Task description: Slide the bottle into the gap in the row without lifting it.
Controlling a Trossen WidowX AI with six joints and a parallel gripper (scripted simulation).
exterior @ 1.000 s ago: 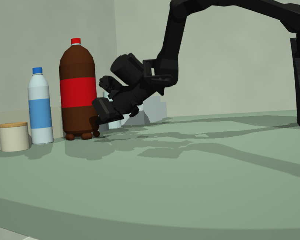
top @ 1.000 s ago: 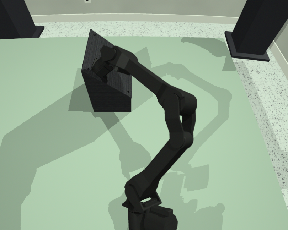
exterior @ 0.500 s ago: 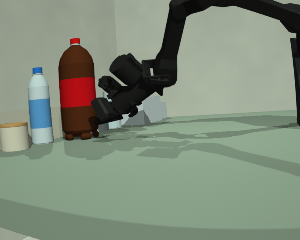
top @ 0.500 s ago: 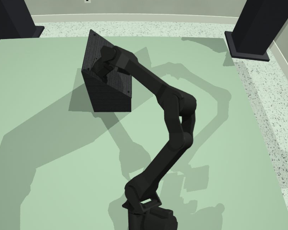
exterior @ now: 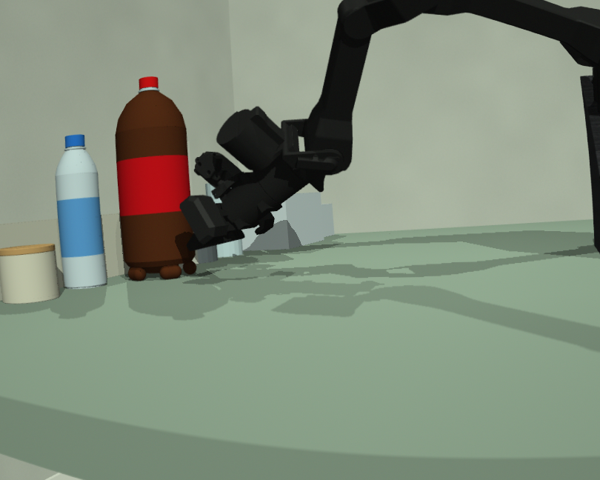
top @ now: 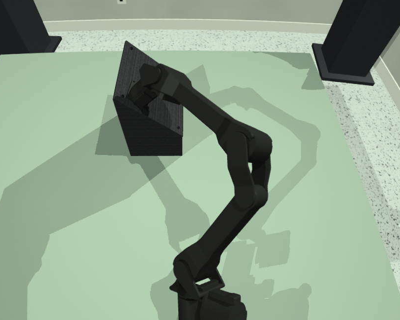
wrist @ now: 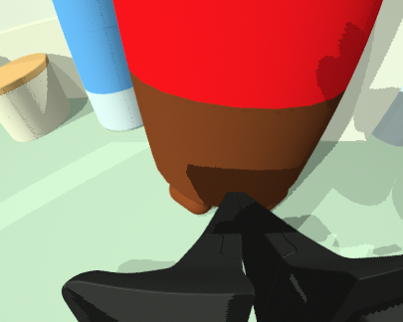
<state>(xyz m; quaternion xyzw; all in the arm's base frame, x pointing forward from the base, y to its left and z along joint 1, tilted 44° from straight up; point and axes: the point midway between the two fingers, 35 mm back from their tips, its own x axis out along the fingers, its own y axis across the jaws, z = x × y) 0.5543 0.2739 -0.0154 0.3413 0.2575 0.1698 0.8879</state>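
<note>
My hand is 90 mm below the brown cola bottle, 90 mm short of it and 10 mm to the right of it. Round my hand: cream canister: 230 mm to the left, 120 mm ahead, 20 mm below; then grey cup: 180 mm to the right, 170 mm ahead, 40 mm below; then blue-labelled water bottle: 140 mm ahead, 120 mm to the left, 50 mm above.
</note>
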